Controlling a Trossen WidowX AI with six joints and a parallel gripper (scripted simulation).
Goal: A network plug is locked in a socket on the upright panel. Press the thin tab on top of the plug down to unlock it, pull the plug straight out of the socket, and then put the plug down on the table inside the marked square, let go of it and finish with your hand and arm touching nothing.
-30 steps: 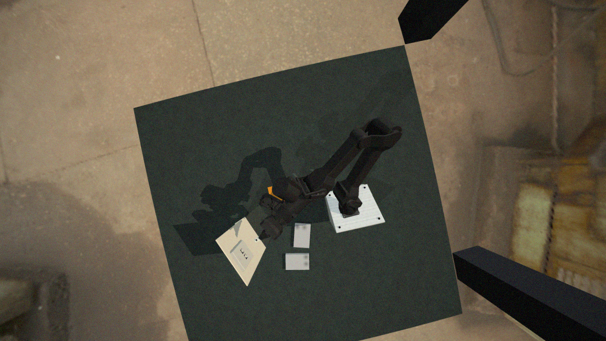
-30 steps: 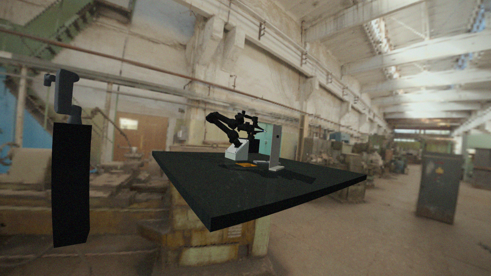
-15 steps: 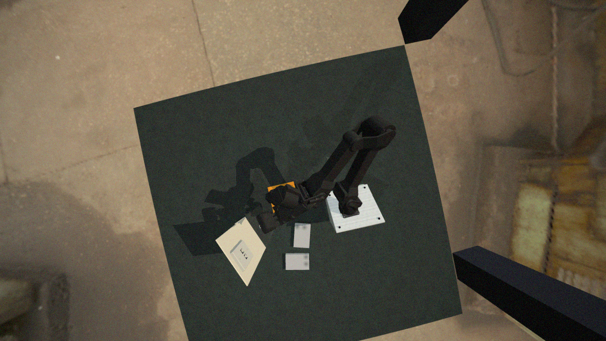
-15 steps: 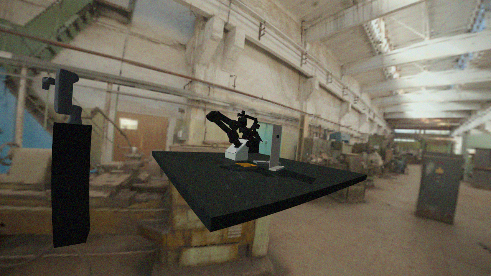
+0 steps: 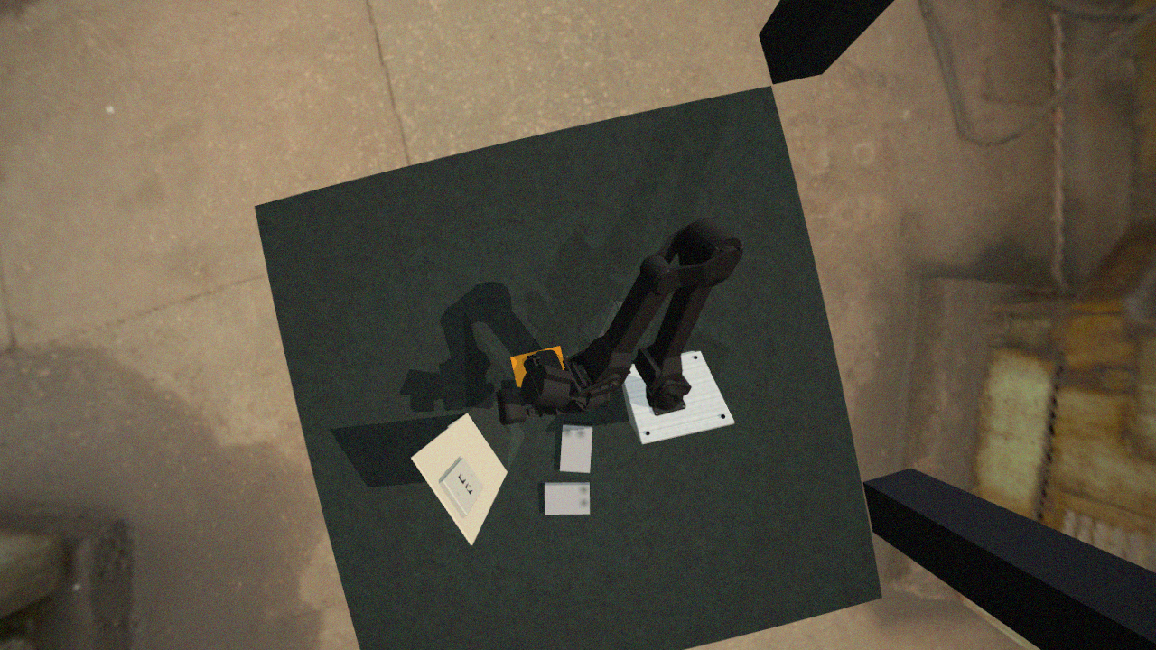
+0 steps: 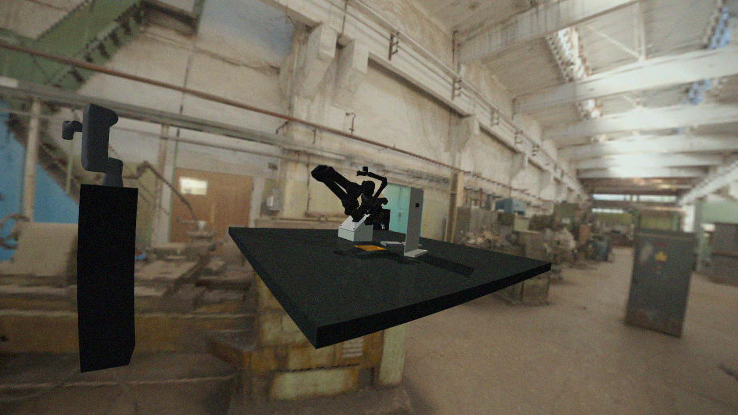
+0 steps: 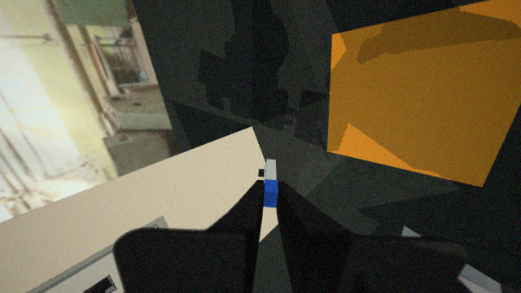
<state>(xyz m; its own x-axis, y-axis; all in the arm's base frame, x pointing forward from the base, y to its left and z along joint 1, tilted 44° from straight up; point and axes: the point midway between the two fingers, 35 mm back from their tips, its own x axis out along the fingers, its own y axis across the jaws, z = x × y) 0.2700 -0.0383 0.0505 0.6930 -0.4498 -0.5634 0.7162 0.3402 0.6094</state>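
Right now my gripper tip is 12 cm above the orange marked square, 4 cm past it and 3 cm to the left of it. Also, from my gripper tip: upright panel: 12 cm ahead, 10 cm to the left, 2 cm above; then network plug: right at my gripper tip.
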